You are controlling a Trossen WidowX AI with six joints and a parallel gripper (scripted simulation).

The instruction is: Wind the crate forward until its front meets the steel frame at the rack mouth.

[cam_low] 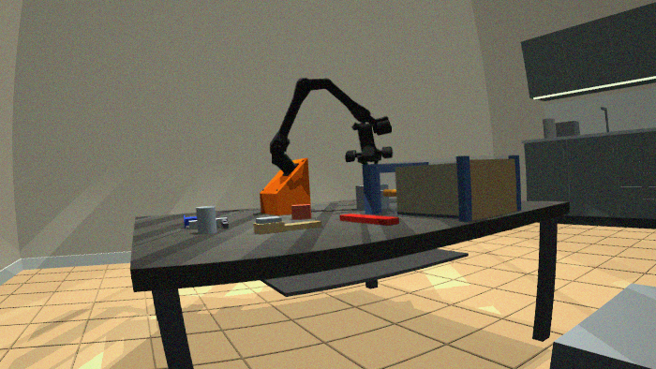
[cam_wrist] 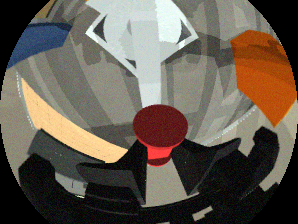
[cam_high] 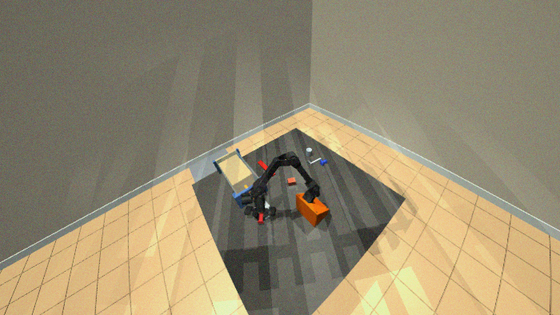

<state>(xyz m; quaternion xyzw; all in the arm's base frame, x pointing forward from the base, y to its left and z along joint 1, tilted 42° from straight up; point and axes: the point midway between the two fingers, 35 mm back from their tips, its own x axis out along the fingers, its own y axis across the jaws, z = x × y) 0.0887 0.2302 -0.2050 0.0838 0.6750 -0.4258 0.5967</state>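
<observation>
Now: the grey winch 8 cm ahead of my gripper tip, 7 cm to the right of it and 10 cm below it. Also, from my gripper tip: wooden-handled tool 44 cm ahead, 54 cm to the right, 11 cm below; then clear-panelled cubby 50 cm ahead, 5 cm to the right, 2 cm below; then flat red bar 46 cm ahead, 31 cm to the right, 13 cm below.
</observation>
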